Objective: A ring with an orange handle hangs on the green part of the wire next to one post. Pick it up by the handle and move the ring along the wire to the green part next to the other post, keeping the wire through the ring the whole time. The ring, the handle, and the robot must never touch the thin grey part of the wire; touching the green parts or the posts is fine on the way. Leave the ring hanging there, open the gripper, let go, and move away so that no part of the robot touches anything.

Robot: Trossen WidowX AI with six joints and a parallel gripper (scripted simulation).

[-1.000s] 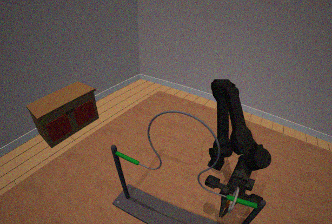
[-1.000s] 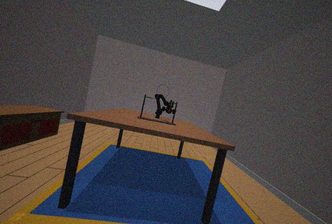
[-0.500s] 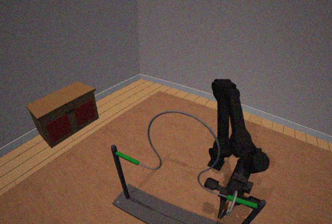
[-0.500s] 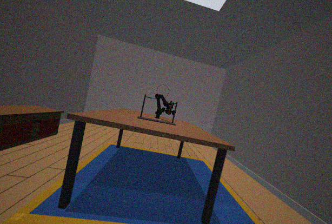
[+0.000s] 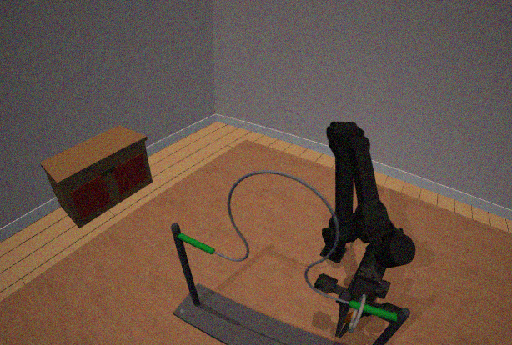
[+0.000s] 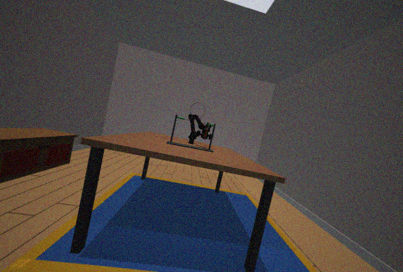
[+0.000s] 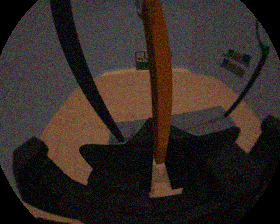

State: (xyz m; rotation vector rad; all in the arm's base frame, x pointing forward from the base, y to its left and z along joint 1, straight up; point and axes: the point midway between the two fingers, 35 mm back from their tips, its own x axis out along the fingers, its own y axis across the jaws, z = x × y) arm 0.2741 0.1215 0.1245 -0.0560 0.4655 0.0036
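Now: the ring with orange handle 90 mm above my gripper tip.
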